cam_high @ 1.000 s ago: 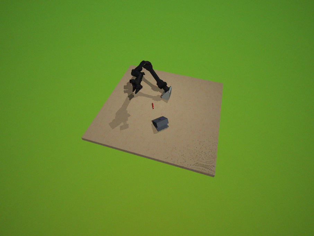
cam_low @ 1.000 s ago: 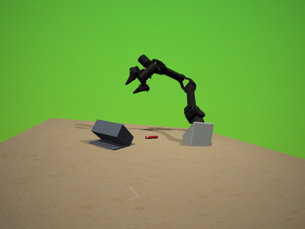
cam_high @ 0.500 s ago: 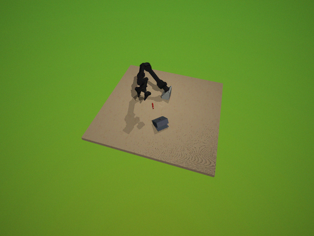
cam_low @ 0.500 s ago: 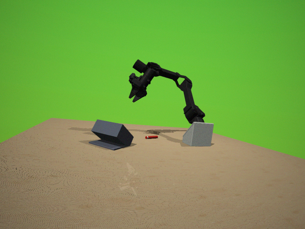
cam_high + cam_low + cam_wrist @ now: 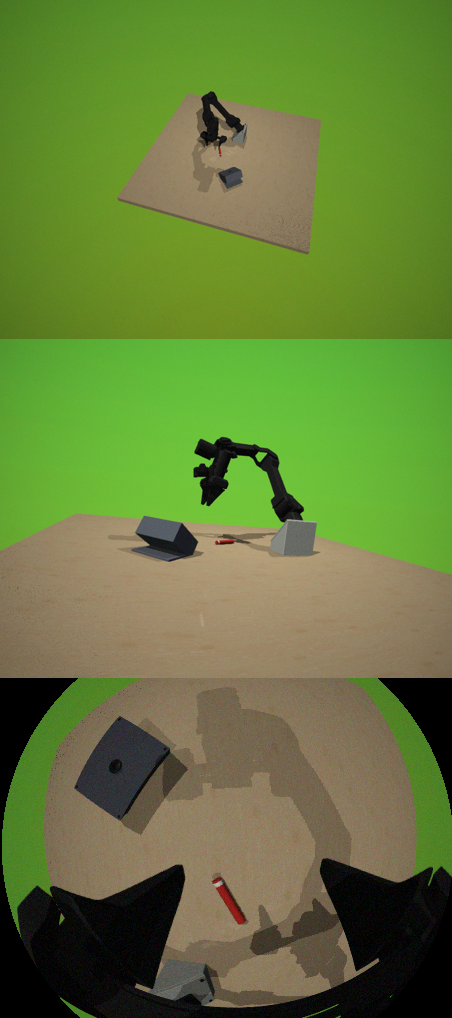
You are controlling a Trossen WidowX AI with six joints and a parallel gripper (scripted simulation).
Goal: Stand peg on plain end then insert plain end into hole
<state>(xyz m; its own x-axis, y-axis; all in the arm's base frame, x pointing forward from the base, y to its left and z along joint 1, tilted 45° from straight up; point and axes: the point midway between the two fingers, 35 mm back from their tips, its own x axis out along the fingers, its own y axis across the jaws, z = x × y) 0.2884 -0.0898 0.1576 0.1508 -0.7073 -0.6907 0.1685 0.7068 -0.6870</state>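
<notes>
Right now my gripper tip is 60 mm past the red peg, 50 mm to the right of it and 120 mm above it. The rest, counted from my gripper tip: flat base plate 180 mm ahead, 170 mm to the left, 130 mm below; panel 170 mm ahead, 160 mm to the left, 90 mm below.
</notes>
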